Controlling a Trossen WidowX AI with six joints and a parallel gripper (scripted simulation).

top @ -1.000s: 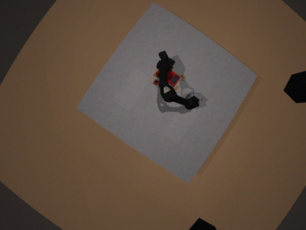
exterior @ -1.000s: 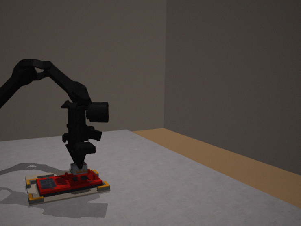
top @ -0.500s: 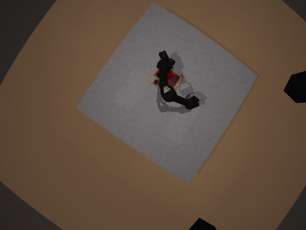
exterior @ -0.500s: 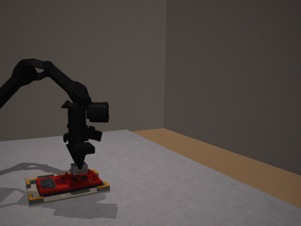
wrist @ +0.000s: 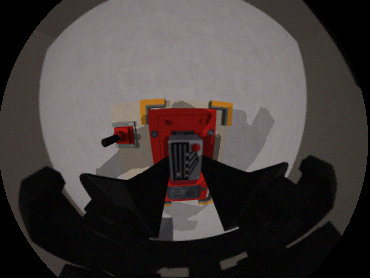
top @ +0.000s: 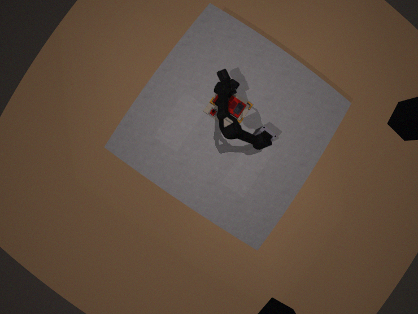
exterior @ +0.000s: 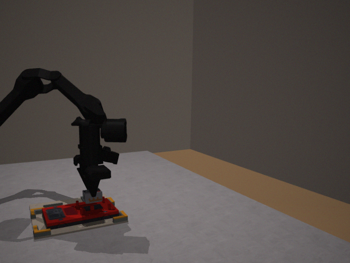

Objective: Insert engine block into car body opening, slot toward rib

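Right now the grey engine block is 10 mm below my gripper tip.
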